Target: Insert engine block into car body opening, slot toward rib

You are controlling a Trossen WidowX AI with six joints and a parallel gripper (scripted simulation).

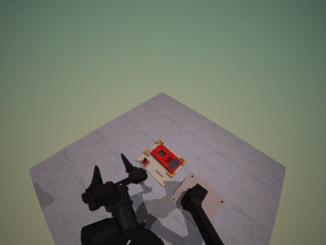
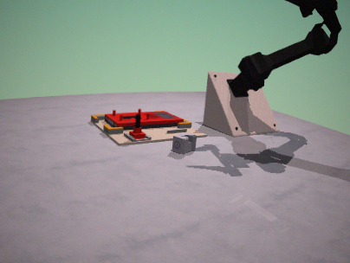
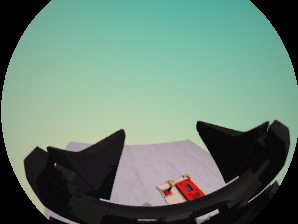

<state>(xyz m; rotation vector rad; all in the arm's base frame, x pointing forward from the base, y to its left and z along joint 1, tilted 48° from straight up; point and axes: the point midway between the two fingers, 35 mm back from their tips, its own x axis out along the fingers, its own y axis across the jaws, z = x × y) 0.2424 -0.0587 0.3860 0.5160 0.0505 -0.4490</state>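
The grey engine block is 90 mm to the right of my gripper tip and 390 mm below it. Round my gripper tip: tan base plate: 10 mm ahead, 300 mm to the right, 400 mm below; black upright peg: 60 mm ahead, 200 mm to the right, 380 mm below.
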